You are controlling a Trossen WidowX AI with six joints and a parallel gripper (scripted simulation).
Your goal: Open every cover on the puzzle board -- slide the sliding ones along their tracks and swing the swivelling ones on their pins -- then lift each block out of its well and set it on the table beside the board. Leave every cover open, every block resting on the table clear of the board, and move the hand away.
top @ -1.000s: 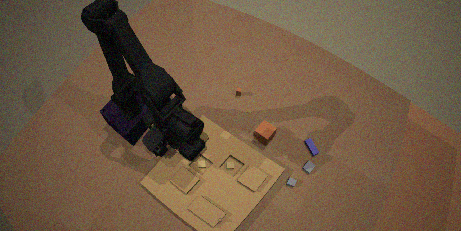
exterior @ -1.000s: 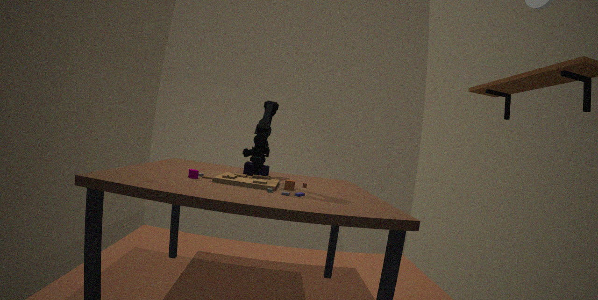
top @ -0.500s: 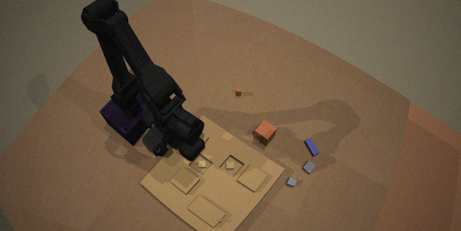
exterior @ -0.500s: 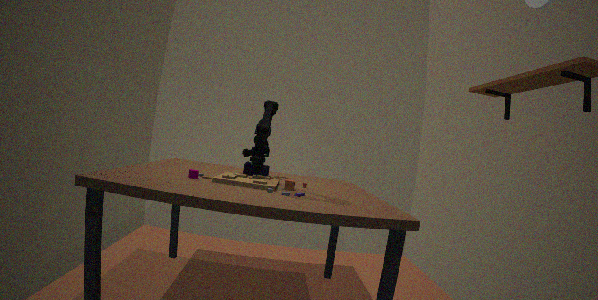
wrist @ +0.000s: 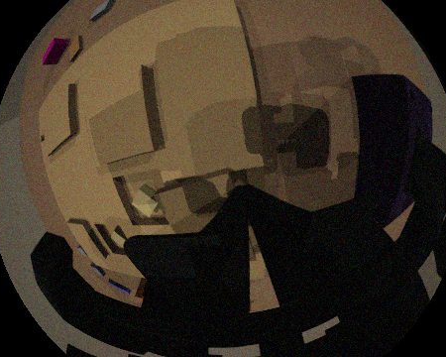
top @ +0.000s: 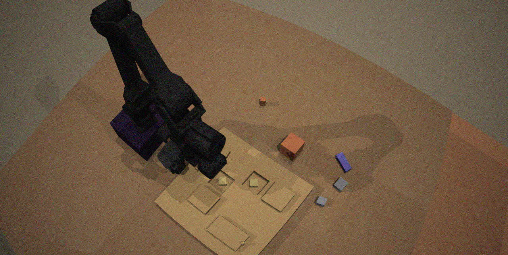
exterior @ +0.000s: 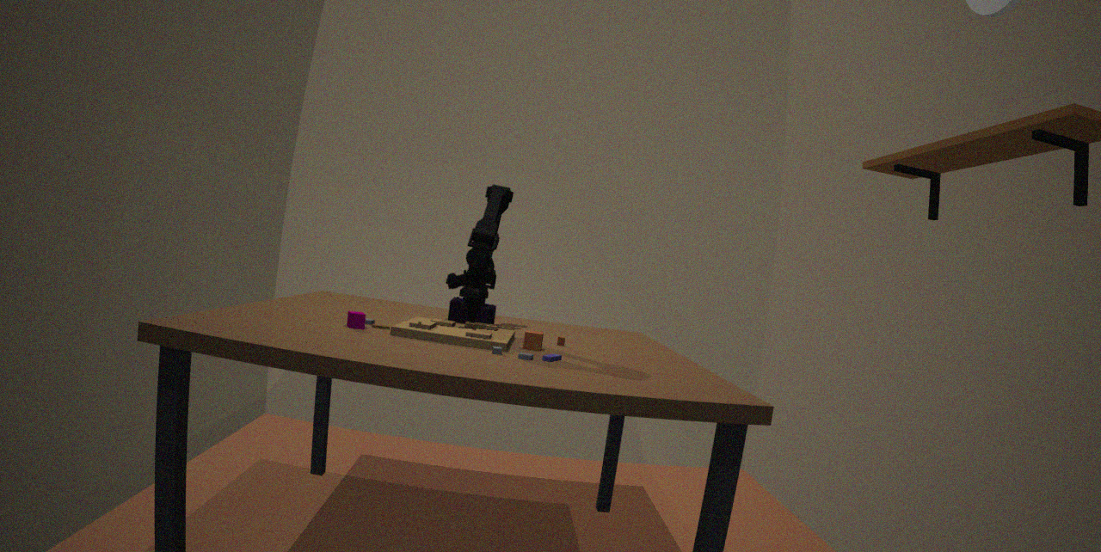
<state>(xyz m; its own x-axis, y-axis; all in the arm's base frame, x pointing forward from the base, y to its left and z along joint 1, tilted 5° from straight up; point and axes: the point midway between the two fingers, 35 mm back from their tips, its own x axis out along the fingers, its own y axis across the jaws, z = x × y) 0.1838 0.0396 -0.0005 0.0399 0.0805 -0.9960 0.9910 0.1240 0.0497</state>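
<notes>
My gripper tip is now 13 cm short of the tan puzzle board, 1 cm to the left of it and 1 cm above it. Round my gripper tip: small orange block: 2 cm behind, 27 cm to the left, 2 cm below; then grey block: 17 cm ahead, 25 cm to the right, 3 cm below; then orange cube: 14 cm ahead, 21 cm to the left, 1 cm below.
</notes>
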